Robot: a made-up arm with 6 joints.
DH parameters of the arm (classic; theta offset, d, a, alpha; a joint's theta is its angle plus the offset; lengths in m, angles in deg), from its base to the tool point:
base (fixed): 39.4 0 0.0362 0
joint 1: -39.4 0.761 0.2 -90
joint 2: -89.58 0 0.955 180
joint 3: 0.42 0 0.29 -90
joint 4: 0 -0.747 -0.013 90
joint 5: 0 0.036 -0.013 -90
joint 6: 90 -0.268 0.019 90
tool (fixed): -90 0.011 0 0
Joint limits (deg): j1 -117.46..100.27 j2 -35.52..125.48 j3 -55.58..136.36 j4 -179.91..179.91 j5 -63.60..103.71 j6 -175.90..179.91
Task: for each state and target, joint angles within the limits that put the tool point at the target. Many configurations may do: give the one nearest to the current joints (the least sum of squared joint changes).
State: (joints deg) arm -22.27 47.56 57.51 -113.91 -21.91 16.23
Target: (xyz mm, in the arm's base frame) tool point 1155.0 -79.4 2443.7
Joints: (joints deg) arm -14.80 16.25 47.53 -104.23 -39.93 17.36
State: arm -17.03 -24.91 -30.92 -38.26 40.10 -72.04
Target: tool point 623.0 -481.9 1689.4
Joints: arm -29.73 -28.54 -45.95 -42.38 40.64 -72.53
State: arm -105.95 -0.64 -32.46 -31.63 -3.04 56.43
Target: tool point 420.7 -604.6 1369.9
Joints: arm -62.92 -27.67 -51.51 -36.14 -21.12 57.43
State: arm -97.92 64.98 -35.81 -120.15 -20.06 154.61
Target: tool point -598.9 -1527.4 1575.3
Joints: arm -117.09 26.25 4.89 -127.10 -23.58 153.69
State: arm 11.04 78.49 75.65 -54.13 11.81 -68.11
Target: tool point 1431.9 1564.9 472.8
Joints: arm 48.11 79.79 40.30 -55.75 -0.76 -69.12
